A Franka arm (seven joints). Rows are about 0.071 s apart.
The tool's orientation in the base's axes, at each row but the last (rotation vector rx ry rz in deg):
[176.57 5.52 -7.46]
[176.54 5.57 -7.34]
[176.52 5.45 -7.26]
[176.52 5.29 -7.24]
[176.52 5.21 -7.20]
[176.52 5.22 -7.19]
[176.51 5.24 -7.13]
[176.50 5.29 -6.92]
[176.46 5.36 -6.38]
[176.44 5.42 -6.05]
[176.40 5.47 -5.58]
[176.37 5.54 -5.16]
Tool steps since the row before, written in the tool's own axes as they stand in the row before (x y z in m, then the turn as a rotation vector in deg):
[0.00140 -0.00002 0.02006 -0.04 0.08 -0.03]
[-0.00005 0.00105 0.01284 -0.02 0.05 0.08]
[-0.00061 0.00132 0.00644 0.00 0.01 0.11]
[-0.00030 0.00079 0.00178 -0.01 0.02 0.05]
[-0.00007 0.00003 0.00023 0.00 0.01 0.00]
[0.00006 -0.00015 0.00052 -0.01 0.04 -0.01]
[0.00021 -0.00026 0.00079 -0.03 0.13 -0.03]
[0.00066 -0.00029 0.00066 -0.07 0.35 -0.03]
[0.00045 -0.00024 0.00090 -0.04 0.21 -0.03]
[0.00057 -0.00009 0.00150 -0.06 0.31 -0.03]
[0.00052 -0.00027 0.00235 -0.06 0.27 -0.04]
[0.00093 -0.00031 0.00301 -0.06 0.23 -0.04]
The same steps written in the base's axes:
[-0.00026 -0.00106 -0.02008 -0.03 -0.08 0.04]
[-0.00102 -0.00180 -0.01272 -0.02 -0.06 -0.08]
[-0.00104 -0.00173 -0.00629 -0.01 -0.02 -0.11]
[-0.00039 -0.00091 -0.00170 -0.01 -0.02 -0.05]
[-0.00009 -0.00005 -0.00022 0.00 -0.01 0.00]
[0.00001 0.00012 -0.00053 -0.01 -0.04 0.01]
[0.00013 0.00022 -0.00082 -0.02 -0.13 0.04]
[0.00059 0.00029 -0.00073 -0.05 -0.35 0.05]
[0.00037 0.00021 -0.00094 -0.02 -0.21 0.04]
[0.00046 0.00003 -0.00154 -0.04 -0.31 0.05]
[0.00036 0.00016 -0.00239 -0.04 -0.27 0.06]
[0.00074 0.00018 -0.00307 -0.04 -0.23 0.06]

